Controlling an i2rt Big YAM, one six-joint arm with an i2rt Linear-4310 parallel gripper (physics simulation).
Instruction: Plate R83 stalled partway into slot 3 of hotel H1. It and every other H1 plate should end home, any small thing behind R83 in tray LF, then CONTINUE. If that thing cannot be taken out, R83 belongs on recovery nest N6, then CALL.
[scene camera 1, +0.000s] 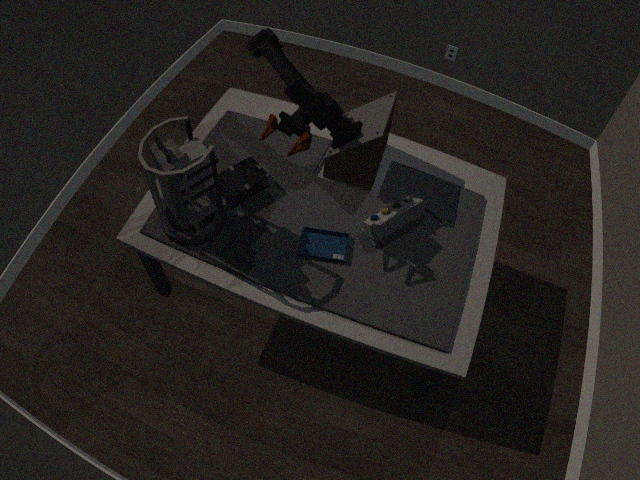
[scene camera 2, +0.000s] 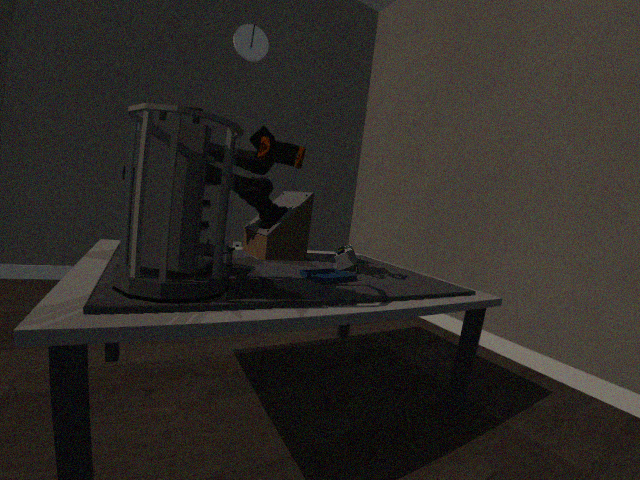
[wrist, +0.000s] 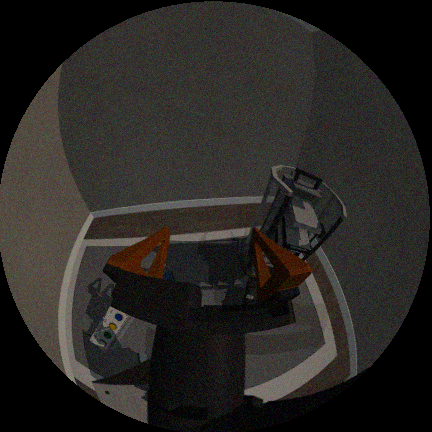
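Seen in the pictures: gripper, fingertip midpoint: (scene camera 1: 274, 147) (scene camera 2: 285, 152) (wrist: 209, 231); arm's base at its link origin: (scene camera 1: 348, 136) (scene camera 2: 274, 218).
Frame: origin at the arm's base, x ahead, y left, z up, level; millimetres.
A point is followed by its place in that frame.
My gripper (scene camera 1: 276, 146) {x 315, y -174, z 213 mm} (scene camera 2: 282, 152) {x 315, y -174, z 213 mm} (wrist: 209, 231) {x 315, y -174, z 213 mm} is open, its orange fingers wide apart with nothing between them. It is high above the table, apart from the tall round rack. That grey cage-like rack (scene camera 1: 175, 172) {x 472, y -418, z 219 mm} (scene camera 2: 136, 206) {x 437, y -563, z 26 mm} (wrist: 281, 182) {x 387, y -354, z 219 mm} stands at the table's left end in scene camera 1. Shelf edges show on its side, and a pale flat piece (scene camera 1: 193, 148) {x 324, y -434, z 158 mm} (wrist: 306, 215) {x 327, y -435, z 158 mm} shows inside near its top. Slot labels, plate R83 and any small thing behind it cannot be made out in this dim light. A blue tray (scene camera 1: 325, 245) {x 370, y 9, z -150 mm} (scene camera 2: 328, 275) {x 350, y 23, z -149 mm} lies on the mat; its label is unreadable.
A box with coloured buttons (scene camera 1: 395, 221) {x 261, y 218, z -84 mm} (scene camera 2: 345, 259) {x 304, y 137, z -105 mm} (wrist: 112, 327) {x 223, y 179, z -84 mm} stands right of the blue tray in scene camera 1. A dark low fixture (scene camera 1: 242, 180) {x 221, y -323, z -92 mm} sits between the rack and the arm's wedge-shaped pedestal (scene camera 1: 354, 166) {x 85, y 44, z -59 mm} (scene camera 2: 289, 240) {x 85, y 32, z -75 mm}. I cannot tell whether it is the recovery nest.
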